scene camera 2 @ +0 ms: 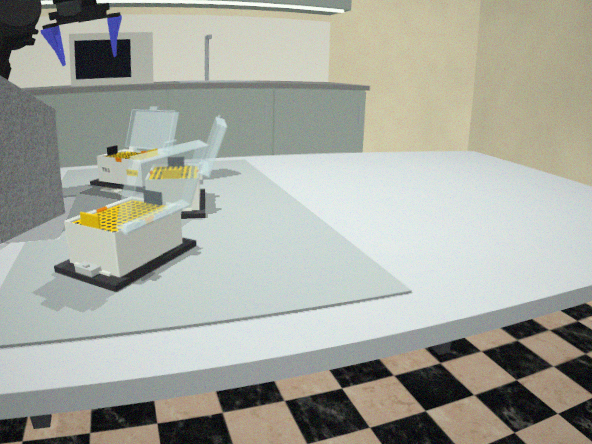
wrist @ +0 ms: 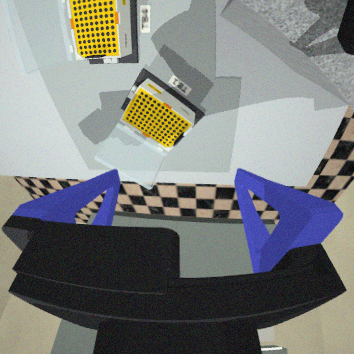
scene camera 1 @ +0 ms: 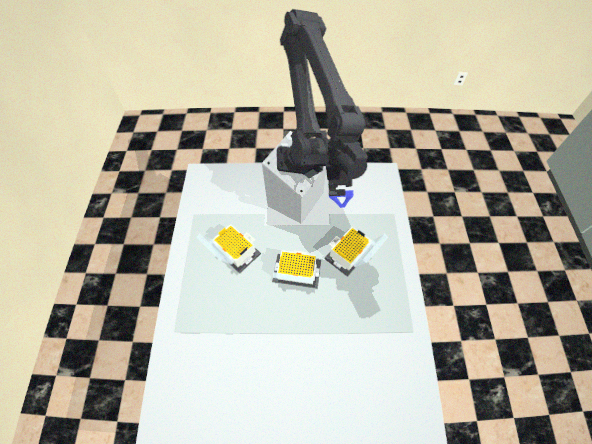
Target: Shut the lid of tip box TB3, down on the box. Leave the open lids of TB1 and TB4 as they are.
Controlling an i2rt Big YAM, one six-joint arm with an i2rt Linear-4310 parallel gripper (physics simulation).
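Frame: origin at the arm's base, x right, y back, z down, level; millimetres.
Where they show: gripper, fingertip midpoint: (scene camera 2: 89, 61) (wrist: 176, 174) (scene camera 1: 342, 195); arm's base, origin of the base link: (scene camera 1: 293, 161).
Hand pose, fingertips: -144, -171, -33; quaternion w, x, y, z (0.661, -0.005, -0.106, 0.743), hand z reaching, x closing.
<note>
Things, the pixels of their top centre, and the offset from my fingertips, as dx, dy, dz. Level surfaces: height alone.
- Tip box TB3, middle of its top: (scene camera 2: 116, 207) (scene camera 1: 235, 239) +354, -39, +186
- TB4, middle of its top: (scene camera 2: 173, 163) (wrist: 87, 19) (scene camera 1: 297, 262) +144, -138, +177
- TB1, middle of its top: (wrist: 153, 124) (scene camera 2: 131, 147) (scene camera 1: 352, 242) -46, -74, +177
- grey-green mat, its level: dz +252
- white table, its level: dz +255
Tip box TB3 (scene camera 1: 233, 243) (scene camera 2: 150, 240), white with a yellow rack, is on the left in scene camera 1 and nearest in scene camera 2. Its clear lid (scene camera 1: 206, 242) (scene camera 2: 185, 148) stands open, tilted outward. TB3 does not show in the wrist view. TB4 (scene camera 1: 297, 265) (scene camera 2: 195, 200) (wrist: 95, 30) is in the middle, its lid (scene camera 2: 215, 145) (wrist: 37, 35) open. TB1 (scene camera 1: 351, 246) (scene camera 2: 112, 170) (wrist: 157, 117) is on the right, its lid (scene camera 1: 377, 246) (scene camera 2: 154, 127) (wrist: 132, 157) open. My gripper (scene camera 1: 342, 198) (scene camera 2: 89, 60) (wrist: 176, 174) is open and empty, high on TB1's side, apart from all boxes.
The boxes sit on dark bases on a grey-green mat (scene camera 1: 240, 315) (scene camera 2: 300, 280) on the white table (scene camera 1: 290, 385) (scene camera 2: 450, 225). The arm's grey pedestal (scene camera 1: 285, 200) (scene camera 2: 30, 165) (wrist: 290, 55) stands behind the boxes. Cabinets (scene camera 2: 320, 120) stand beyond the table.
</note>
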